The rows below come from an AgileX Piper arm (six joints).
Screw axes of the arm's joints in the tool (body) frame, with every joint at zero. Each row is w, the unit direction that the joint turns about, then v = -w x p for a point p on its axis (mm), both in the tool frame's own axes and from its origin. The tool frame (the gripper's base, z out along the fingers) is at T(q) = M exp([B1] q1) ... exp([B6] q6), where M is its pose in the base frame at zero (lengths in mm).
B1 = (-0.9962, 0, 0.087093, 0, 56.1, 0)
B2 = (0, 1, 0, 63.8, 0, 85)
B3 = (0, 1, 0, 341.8, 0, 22)
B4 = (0, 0, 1, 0, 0, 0)
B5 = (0, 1, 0, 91, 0, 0)
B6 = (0, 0, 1, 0, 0, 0)
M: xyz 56.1 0 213.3 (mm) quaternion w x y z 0.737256 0 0.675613 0
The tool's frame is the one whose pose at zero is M.
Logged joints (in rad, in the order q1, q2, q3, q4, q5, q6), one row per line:
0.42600 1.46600 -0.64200 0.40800 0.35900 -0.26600
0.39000 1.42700 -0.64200 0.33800 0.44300 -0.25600
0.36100 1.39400 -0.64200 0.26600 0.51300 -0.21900
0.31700 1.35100 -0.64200 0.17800 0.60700 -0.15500
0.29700 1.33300 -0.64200 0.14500 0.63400 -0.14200
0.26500 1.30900 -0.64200 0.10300 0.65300 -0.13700
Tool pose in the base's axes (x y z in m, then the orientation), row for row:
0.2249 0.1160 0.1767 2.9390 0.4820 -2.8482
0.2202 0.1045 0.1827 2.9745 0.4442 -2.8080
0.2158 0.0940 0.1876 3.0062 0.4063 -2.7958
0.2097 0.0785 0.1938 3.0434 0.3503 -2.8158
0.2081 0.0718 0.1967 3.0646 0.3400 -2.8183
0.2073 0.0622 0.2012 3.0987 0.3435 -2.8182
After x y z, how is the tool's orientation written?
As angles about the fixed x, y, z axes (roll, pitch, yaw), in radians.
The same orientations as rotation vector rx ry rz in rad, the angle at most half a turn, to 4 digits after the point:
-0.4565 2.6328 0.3646
-0.5010 2.6667 0.3257
-0.5111 2.7034 0.2812
-0.4788 2.7628 0.2164
-0.4710 2.7729 0.1846
-0.4621 2.7679 0.1378

